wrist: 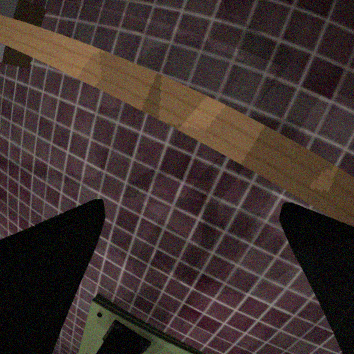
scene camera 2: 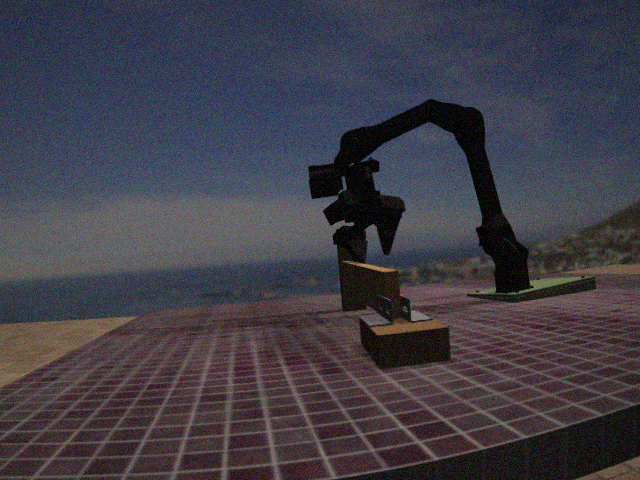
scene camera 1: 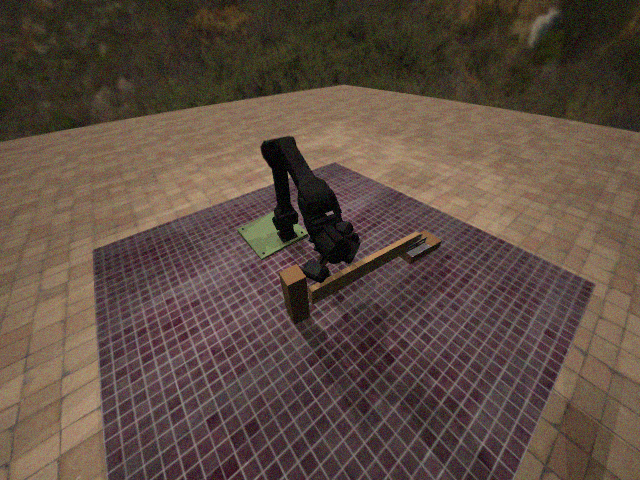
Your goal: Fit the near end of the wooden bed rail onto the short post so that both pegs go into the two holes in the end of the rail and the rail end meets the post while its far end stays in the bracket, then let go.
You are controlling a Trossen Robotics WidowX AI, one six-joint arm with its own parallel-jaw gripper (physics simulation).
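Seen in the pictures: gripper, fingertip midpoint: [wrist: 194,209] [scene camera 2: 373,263] [scene camera 1: 335,264]; arm's base, link origin: [wrist: 125,339] [scene camera 2: 514,290] [scene camera 1: 287,234].
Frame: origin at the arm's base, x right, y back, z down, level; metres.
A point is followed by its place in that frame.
Observation:
The wooden rail [scene camera 1: 369,262] {x -0.119, y -0.347, z -0.081 m} [scene camera 2: 369,281] {x -0.242, y -0.342, z -0.064 m} [wrist: 225,127] {x -0.034, y -0.342, z -0.090 m} stands on edge between the short post [scene camera 1: 295,294] {x 0.132, y -0.356, z -0.118 m} [scene camera 2: 343,254] {x 0.099, y -0.348, z -0.108 m} and the bracket block [scene camera 1: 433,240] {x -0.437, y -0.350, z -0.020 m} [scene camera 2: 408,343] {x -0.461, y -0.336, z -0.008 m} [wrist: 29,12] {x -0.301, y -0.357, z -0.003 m}. Its far end sits between the bracket's metal plates. Its near end is close beside the post, off the mat; a narrow dark line shows between them in scene camera 1, and I cannot tell if they touch. Pegs and holes are hidden. My gripper [scene camera 1: 333,266] {x -0.026, y -0.302, z -0.086 m} [scene camera 2: 372,251] {x -0.026, y -0.302, z -0.086 m} [wrist: 194,209] {x -0.026, y -0.302, z -0.086 m} is open and empty, above the rail near the post, with its fingers tilted.
The arm's green base plate [scene camera 1: 258,240] {x 0.110, y 0.034, z 0.002 m} [scene camera 2: 563,285] {x -0.062, y 0.086, z -0.003 m} [wrist: 90,330] {x -0.055, y 0.036, z -0.004 m} lies behind the rail in scene camera 1. A purple tiled mat [scene camera 1: 206,361] {x 0.385, y -0.326, z 0.016 m} [scene camera 2: 206,392] {x -0.501, y -0.542, z 0.016 m} lies under everything. In scene camera 2, one finger overlaps the post's top.

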